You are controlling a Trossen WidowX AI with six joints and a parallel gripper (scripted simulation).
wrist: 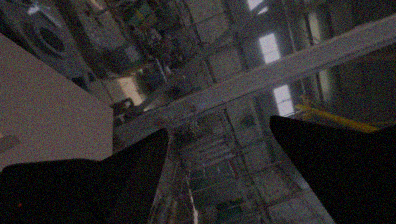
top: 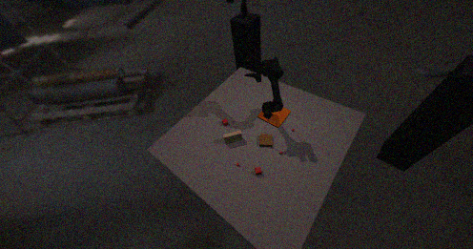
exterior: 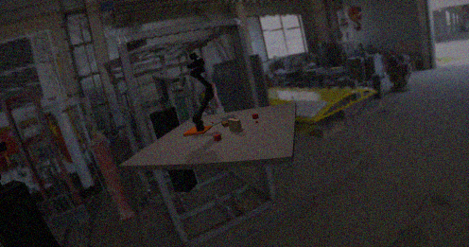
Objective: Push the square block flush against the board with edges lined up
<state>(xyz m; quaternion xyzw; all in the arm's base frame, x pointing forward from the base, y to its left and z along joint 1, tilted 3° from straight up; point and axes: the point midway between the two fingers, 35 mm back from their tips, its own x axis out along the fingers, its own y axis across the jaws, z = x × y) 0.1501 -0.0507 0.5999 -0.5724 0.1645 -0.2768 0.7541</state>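
Now: gripper tip 57 cm above the board, 18 cm short of it and 3 cm to the left of it. From my gripper tip the other things lie so: square block (60 cm below, 18 cm to the left, 3 cm ahead).
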